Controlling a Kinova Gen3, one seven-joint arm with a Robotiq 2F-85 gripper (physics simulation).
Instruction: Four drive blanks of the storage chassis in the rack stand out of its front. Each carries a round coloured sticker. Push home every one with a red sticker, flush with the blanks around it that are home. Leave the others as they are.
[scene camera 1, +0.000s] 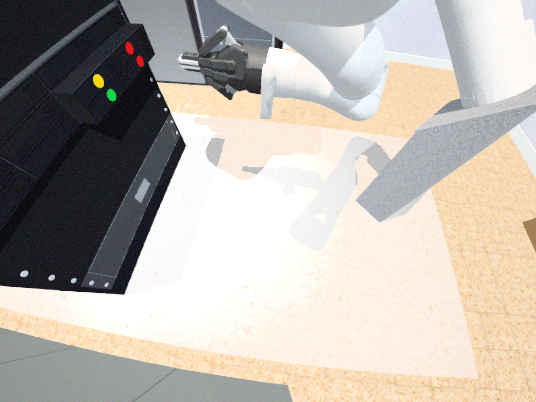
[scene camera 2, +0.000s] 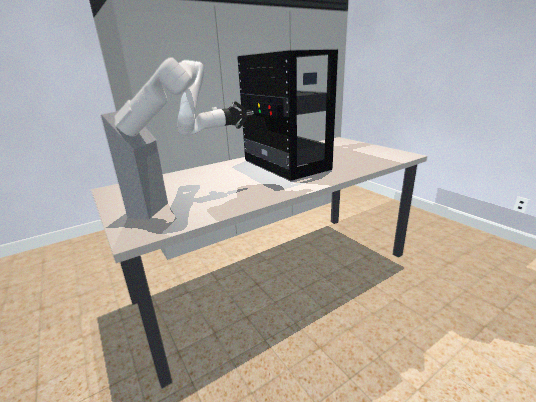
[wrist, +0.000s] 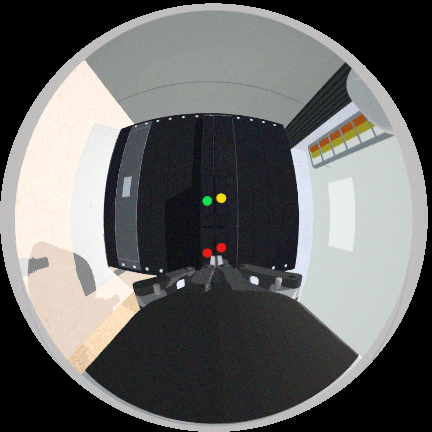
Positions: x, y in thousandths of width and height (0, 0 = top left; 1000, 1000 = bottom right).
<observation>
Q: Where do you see a black rack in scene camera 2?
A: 505, 352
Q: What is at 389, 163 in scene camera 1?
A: My gripper.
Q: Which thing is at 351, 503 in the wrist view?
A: A black rack.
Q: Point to my gripper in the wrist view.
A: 499, 608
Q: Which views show the black rack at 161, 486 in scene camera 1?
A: Scene camera 1, scene camera 2 and the wrist view: all of them.
</observation>
